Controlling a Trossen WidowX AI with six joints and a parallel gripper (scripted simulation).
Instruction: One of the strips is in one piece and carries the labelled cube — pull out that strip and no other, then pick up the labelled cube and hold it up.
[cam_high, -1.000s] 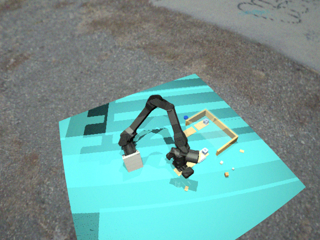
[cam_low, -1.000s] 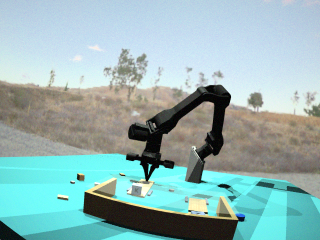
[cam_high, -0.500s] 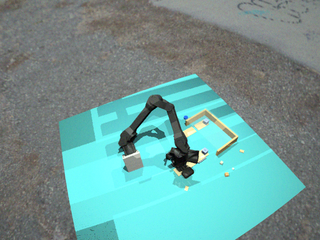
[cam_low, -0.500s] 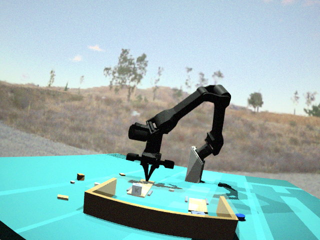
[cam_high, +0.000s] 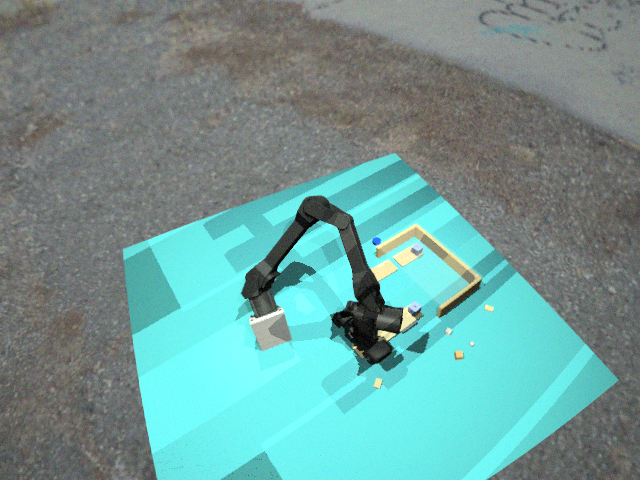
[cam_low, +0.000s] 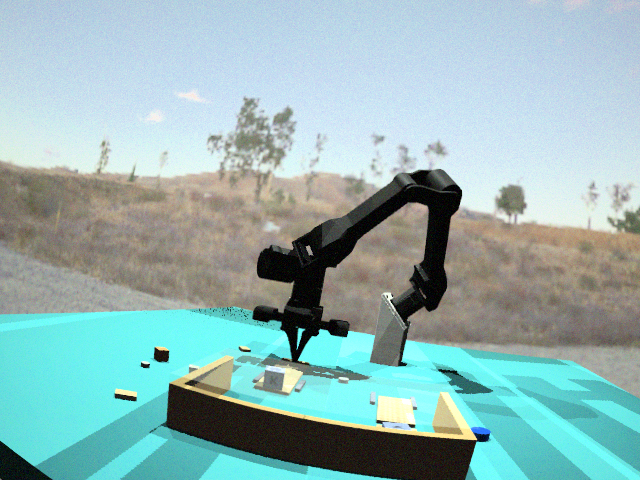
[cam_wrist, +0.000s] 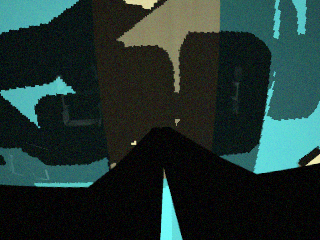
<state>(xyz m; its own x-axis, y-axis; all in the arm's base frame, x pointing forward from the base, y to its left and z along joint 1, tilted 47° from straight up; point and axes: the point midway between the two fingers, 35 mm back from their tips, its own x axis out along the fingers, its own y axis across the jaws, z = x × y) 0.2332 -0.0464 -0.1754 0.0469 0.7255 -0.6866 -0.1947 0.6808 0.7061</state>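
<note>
My gripper tip is now 90 mm short of the strip and 20 mm to the right of it. The rest, counted from my gripper tip: blue object 240 mm ahead, 360 mm to the left.
</note>
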